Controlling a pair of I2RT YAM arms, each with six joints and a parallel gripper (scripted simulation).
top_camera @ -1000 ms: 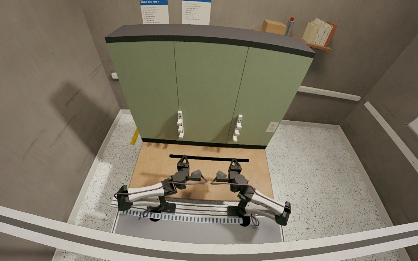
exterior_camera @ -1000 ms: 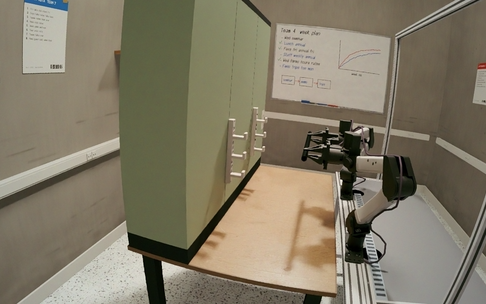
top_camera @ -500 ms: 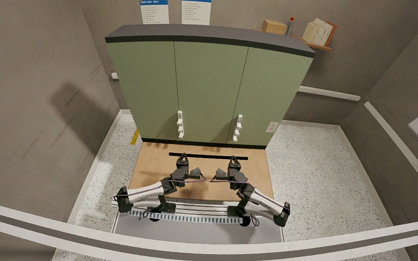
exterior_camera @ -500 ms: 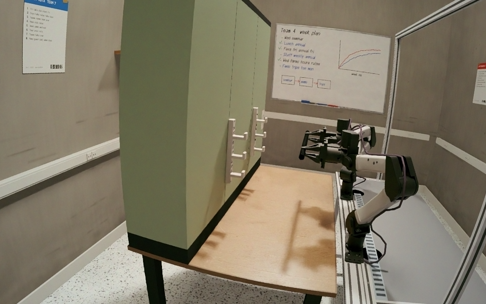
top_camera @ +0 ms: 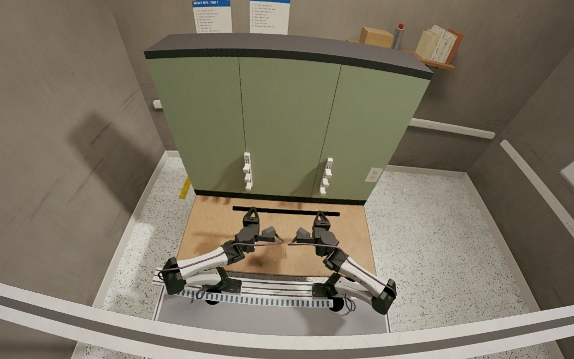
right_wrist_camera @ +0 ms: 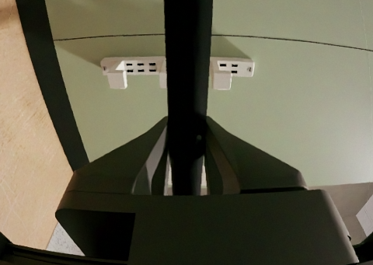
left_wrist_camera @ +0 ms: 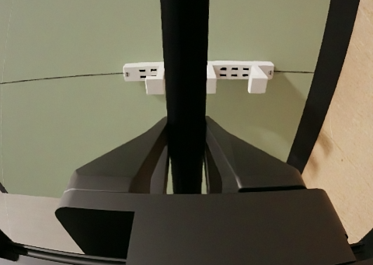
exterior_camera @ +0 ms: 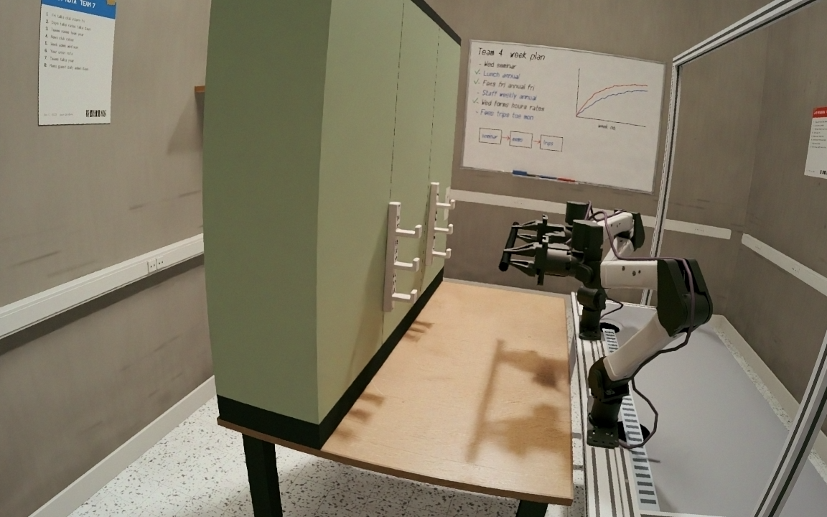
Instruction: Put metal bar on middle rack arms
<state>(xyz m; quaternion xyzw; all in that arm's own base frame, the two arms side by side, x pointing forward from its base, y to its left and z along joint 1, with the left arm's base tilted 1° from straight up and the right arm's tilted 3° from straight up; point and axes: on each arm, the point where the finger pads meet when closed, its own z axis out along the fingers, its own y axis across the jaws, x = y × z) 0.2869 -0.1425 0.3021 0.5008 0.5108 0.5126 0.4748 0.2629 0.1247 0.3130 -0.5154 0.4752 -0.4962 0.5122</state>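
Right now the black metal bar is 150 mm to the right of my left hand. The rest, counted from my left hand: wall socket: 260 mm ahead, 620 mm to the right; then black base strip: 260 mm ahead, 120 mm to the right, 270 mm below; then green wall panel: 370 mm ahead, 120 mm to the right, 150 mm above.
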